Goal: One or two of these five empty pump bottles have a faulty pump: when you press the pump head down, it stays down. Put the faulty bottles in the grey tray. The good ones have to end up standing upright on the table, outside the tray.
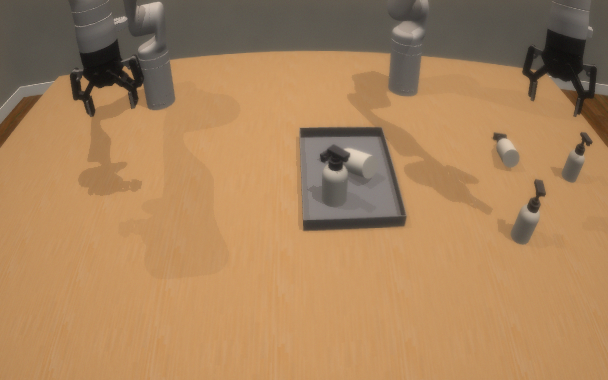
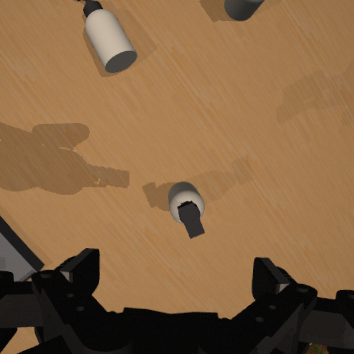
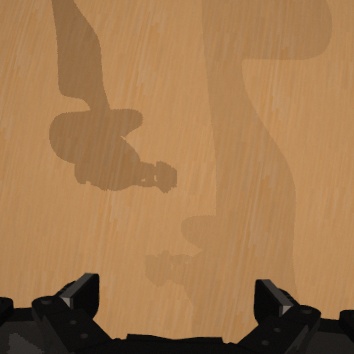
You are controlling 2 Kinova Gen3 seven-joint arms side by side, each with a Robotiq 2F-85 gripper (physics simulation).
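Places are measured from the left arm's base along level axes (x ahead, y left, z up), in centimetres.
Where they show: left gripper, fingertip midpoint: (image 1: 553,107) (image 2: 175,270); right gripper, fingertip midpoint: (image 1: 113,110) (image 3: 176,294); left arm's base at its link origin: (image 1: 402,88); right arm's base at its link origin: (image 1: 161,102).
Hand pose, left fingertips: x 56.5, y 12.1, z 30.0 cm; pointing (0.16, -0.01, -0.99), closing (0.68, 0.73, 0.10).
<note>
Each offset is from my left fingertips to the top centre of the thing. Level surfaces: height alone.
The grey tray {dx -17.6, dy -35.7, dz -27.0 cm} (image 1: 354,224) (image 2: 22,246) holds one upright bottle {dx -11.3, dy -39.5, dz -17.3 cm} (image 1: 334,187), its pump head low over its collar, and one bottle {dx -20.3, dy -35.2, dz -23.3 cm} (image 1: 362,164) lying on its side behind it. At the right, a bottle {dx -23.8, dy +8.1, dz -23.8 cm} (image 1: 508,152) (image 2: 110,40) lies on the table. An upright bottle {dx -13.2, dy +27.1, dz -16.0 cm} (image 1: 574,166) (image 2: 242,7) stands at the far right. Another upright bottle {dx +4.4, dy +0.1, dz -16.0 cm} (image 1: 526,222) (image 2: 184,194) stands nearest the front, its pump head raised. My left gripper (image 1: 555,105) (image 2: 175,270) is open and empty, high above the right side. My right gripper (image 1: 111,109) (image 3: 176,294) is open and empty, high at the left.
The two arm bases (image 1: 159,82) (image 1: 405,67) stand at the back of the table {dz -30.0 cm} (image 1: 250,300), left and right of the tray. Arm shadows fall on the wood. The lying and far-right bottles are fairly close together.
</note>
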